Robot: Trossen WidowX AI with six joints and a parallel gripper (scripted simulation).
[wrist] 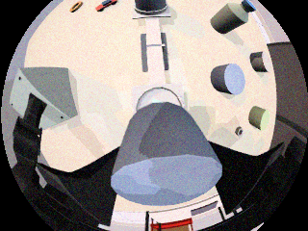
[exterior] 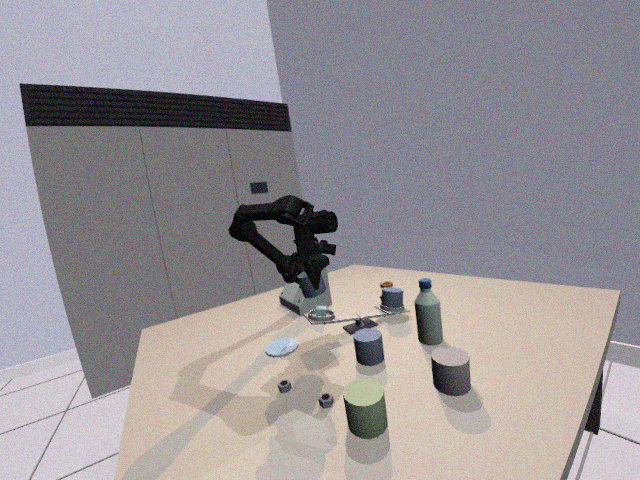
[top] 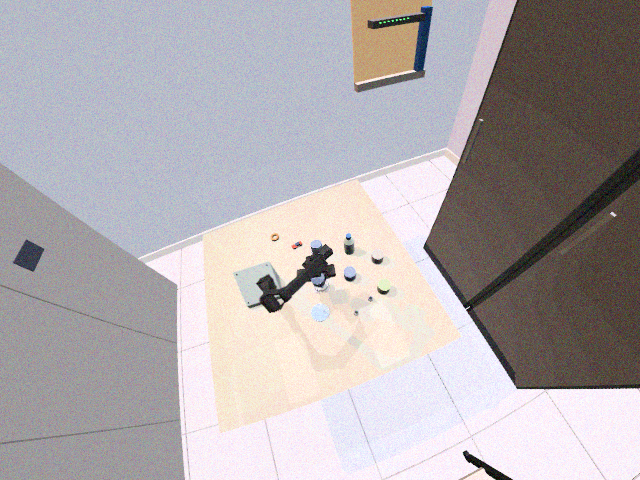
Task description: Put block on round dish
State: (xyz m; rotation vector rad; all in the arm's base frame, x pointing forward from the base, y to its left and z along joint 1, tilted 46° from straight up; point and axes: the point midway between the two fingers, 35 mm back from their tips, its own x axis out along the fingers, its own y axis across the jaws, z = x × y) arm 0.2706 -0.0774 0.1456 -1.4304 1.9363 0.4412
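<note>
My gripper tip is now 8 cm above the pale teal block, 1 cm to the right of it and 1 cm short of it. Also, from my gripper tip: green bottle 27 cm ahead, 17 cm to the left, 6 cm below; then green cylinder 32 cm ahead, 17 cm to the right, 14 cm below; then round pale-blue dish 17 cm below, 10 cm to the right, 7 cm behind.
</note>
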